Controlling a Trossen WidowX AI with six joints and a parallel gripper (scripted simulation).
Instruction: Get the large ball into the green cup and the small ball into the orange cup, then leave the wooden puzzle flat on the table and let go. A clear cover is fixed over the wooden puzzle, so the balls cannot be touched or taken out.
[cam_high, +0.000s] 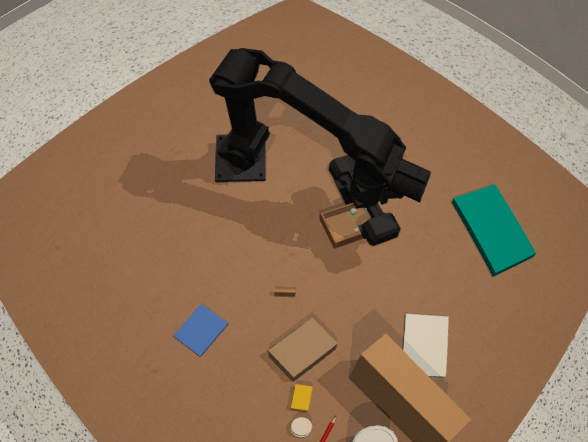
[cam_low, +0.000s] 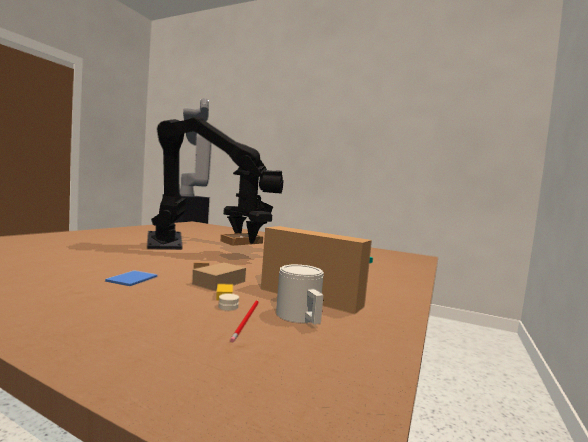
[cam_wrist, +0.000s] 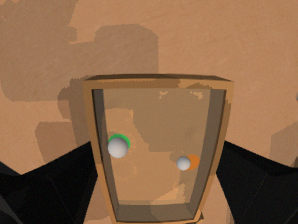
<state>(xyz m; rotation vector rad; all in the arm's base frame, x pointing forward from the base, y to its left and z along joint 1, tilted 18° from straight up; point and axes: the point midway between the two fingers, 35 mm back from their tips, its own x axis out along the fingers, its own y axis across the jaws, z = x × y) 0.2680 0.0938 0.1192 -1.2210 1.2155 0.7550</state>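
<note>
Right now my hand is 1 cm to the left of the wooden puzzle and 3 cm above it. The rest, counted from my hand: green slab 19 cm ahead, 28 cm to the left, 8 cm below; then white slab 28 cm ahead, 5 cm to the right, 9 cm below; then tan box 13 cm ahead, 24 cm to the right, 7 cm below.
</note>
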